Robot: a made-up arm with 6 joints.
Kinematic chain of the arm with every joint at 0, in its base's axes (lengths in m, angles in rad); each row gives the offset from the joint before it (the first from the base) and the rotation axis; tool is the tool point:
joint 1: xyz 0 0 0.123 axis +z
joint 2: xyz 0 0.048 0 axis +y
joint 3: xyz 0 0 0.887 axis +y
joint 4: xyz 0 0 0.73 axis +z
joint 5: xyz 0 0 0 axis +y
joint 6: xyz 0 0 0.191 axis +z
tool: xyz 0 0 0
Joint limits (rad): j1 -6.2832..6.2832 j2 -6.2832..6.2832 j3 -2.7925..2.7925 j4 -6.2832..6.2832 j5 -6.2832..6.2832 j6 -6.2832..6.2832
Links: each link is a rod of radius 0.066 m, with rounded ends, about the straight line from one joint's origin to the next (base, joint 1, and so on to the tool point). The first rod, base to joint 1, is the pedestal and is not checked.
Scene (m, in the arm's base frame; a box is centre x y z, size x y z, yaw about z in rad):
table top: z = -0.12
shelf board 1: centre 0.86 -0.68 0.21 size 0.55 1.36 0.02 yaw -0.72
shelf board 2: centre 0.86 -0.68 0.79 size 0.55 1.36 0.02 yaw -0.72
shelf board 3: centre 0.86 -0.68 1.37 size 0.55 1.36 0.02 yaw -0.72
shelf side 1: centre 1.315 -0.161 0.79 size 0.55 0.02 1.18 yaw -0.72
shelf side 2: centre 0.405 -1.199 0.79 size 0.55 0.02 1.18 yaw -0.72
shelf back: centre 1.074 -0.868 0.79 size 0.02 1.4 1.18 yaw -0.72
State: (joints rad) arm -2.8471 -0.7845 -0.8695 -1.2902 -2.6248 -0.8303
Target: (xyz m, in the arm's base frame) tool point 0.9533 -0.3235 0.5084
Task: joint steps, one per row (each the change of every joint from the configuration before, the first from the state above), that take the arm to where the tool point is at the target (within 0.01 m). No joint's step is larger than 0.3 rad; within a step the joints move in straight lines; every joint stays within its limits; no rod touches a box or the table.
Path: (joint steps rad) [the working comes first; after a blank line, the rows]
Joints at the target: -3.3308 -0.6440 -1.4751 -1.2087 -2.6106 -0.8303
Straight joint move there: touches shelf side 1.

1: 0.0735 0.1198 -0.2540 0.0377 0.0833 -0.0760
2: 0.0735 0.1198 -0.2539 0.0377 0.0834 -0.0759
3: 0.0736 0.1197 -0.2540 0.0378 0.0833 -0.0760
4: 0.0735 0.1198 -0.2540 0.0377 0.0834 -0.0759
5: -0.2872 -0.0519 -0.0385 0.0067 -0.1875 0.1519
6: -0.2873 -0.0519 -0.0386 0.0068 -0.1875 0.1519
7: -0.1016 -0.1174 0.2437 -0.0415 0.0279 0.0000
8: -0.1017 -0.1174 0.2437 -0.0414 0.0279 0.0000

